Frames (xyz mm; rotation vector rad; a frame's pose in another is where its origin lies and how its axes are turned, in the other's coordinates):
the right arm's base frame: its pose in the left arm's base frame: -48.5 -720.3 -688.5 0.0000 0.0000 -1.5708
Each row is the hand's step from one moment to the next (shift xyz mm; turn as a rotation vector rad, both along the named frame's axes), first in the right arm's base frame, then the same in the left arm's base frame.
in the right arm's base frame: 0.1 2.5 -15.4 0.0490 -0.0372 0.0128
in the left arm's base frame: 2.5 -0.1 -15.4 -0.0372 -0.0490 0.0128
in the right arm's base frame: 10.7 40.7 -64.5 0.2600 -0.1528 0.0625
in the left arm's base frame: 40.7 -10.7 -64.5 -0.1528 -0.2600 0.0625
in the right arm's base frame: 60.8 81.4 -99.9 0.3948 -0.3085 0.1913
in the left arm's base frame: 81.4 -60.8 -99.9 -0.3085 -0.3948 0.1913
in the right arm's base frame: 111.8 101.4 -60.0 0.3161 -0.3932 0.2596
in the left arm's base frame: 101.4 -111.8 -60.0 -0.3932 -0.3161 0.2596
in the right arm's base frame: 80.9 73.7 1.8 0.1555 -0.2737 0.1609
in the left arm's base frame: 73.7 -80.9 1.8 -0.2737 -0.1555 0.1609
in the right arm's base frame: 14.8 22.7 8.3 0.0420 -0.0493 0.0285
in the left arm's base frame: 22.7 -14.8 8.3 -0.0493 -0.0420 0.0285
